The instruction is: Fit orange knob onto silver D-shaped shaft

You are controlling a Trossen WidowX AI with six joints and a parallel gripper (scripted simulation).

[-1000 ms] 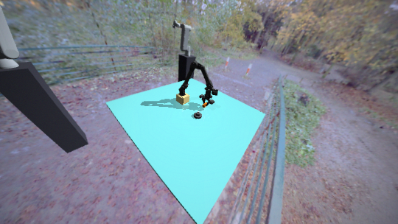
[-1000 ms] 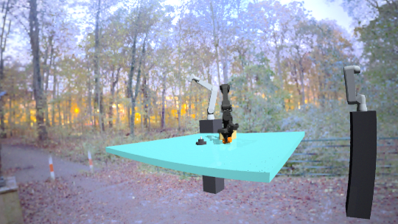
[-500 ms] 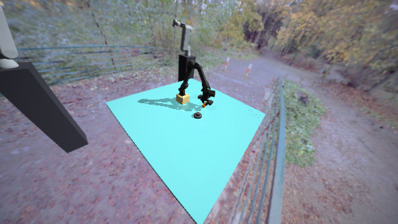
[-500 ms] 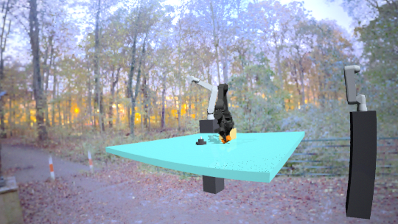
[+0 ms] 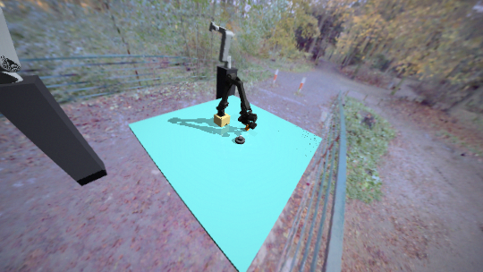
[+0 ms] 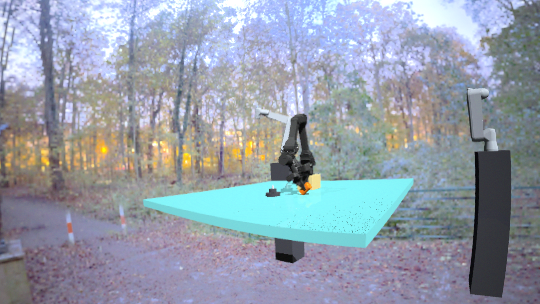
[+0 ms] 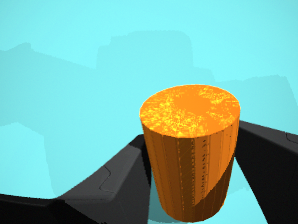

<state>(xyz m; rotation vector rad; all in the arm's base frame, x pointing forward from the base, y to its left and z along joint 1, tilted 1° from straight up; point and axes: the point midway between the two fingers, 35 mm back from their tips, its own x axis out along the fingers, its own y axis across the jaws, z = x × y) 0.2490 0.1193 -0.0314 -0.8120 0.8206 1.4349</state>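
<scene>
My gripper tip is now 60 mm short of the pedestal and 190 mm to the left of it. Also, from my gripper tip: orange knob: 10 mm above.
</scene>
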